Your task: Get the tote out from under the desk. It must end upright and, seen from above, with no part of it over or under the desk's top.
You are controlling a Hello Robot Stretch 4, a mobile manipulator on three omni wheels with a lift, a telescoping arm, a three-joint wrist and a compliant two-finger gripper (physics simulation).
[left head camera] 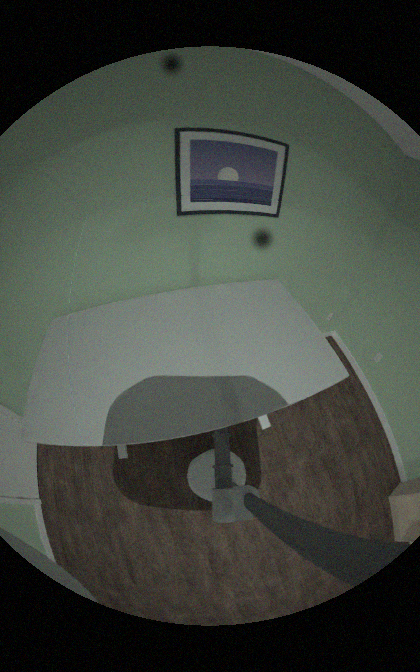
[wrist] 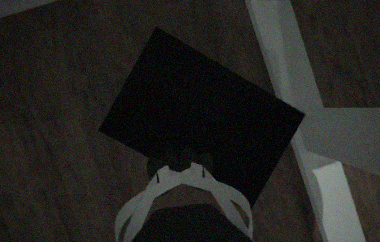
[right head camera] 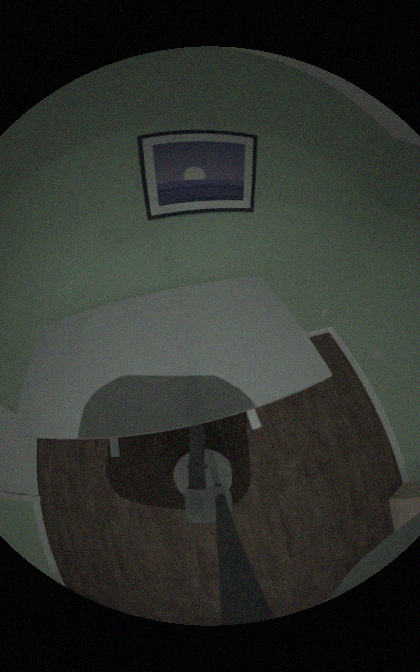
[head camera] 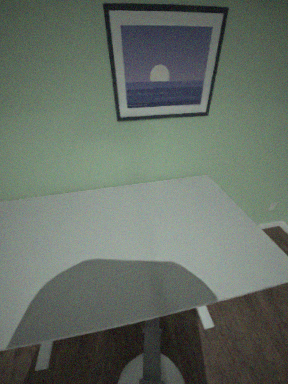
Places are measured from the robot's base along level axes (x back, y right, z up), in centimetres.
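Where they show: gripper, fingertip midpoint: (wrist: 179, 161).
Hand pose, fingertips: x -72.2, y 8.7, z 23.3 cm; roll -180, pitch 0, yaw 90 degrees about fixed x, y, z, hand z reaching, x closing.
Each offset is from my fingertips to the top centre of the thing. "pt": to the spot under its first point. Level surfaces: height alone.
The tote @(dy +4.9, dx -2.7, dz -16.0 cm) (wrist: 200, 95) is a black rectangle on the wooden floor in the wrist view, turned at an angle, its right corner close to the desk's pale leg. It is too dark to make out its rim or inside, so I cannot tell which way up it is. The tote does not show in the head views. The desk @(dz +69.0 cm) (head camera: 125, 225) (left head camera: 185, 335) (right head camera: 165, 330) has a pale top, and my arm reaches in below its front edge. My gripper (wrist: 179, 161) is shut, its dark fingertips close together over the tote's near edge, with no held wall visible between them. The desk top hides the gripper from the head cameras.
A pale desk foot (wrist: 275, 45) and an upright leg @(pt dy +25.2, dx +1.1, dz -8.5 cm) (wrist: 350, 135) stand right of the tote. Desk feet (head camera: 205, 317) (head camera: 44, 355) show below the front edge. A green wall with a framed picture (head camera: 165, 65) is behind. A tan box (left head camera: 407, 505) stands at the right.
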